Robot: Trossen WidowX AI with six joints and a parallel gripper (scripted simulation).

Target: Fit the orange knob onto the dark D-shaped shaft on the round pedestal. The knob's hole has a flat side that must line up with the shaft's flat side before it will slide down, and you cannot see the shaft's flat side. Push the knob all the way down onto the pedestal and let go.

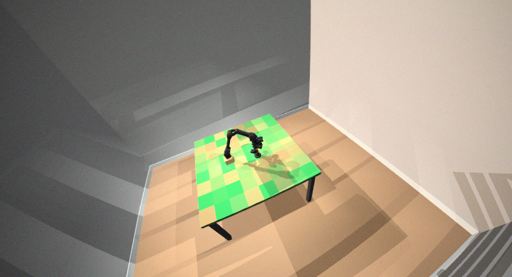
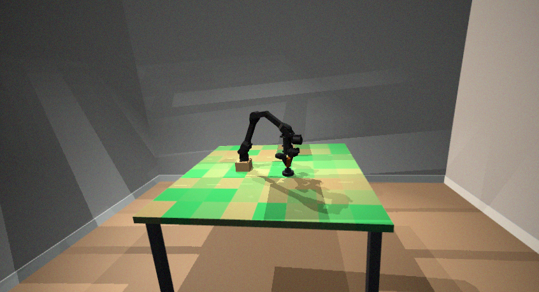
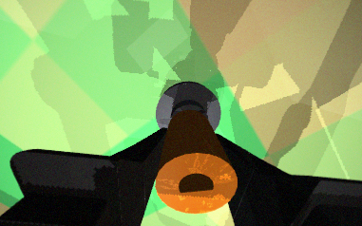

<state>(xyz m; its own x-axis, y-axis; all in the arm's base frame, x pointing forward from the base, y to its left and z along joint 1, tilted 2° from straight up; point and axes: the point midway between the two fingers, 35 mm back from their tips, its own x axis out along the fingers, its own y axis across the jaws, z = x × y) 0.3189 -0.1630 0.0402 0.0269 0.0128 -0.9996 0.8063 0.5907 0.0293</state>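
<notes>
My gripper tip is now 2 cm below the orange knob. Also, from my gripper tip: round pedestal: 4 cm below.
</notes>
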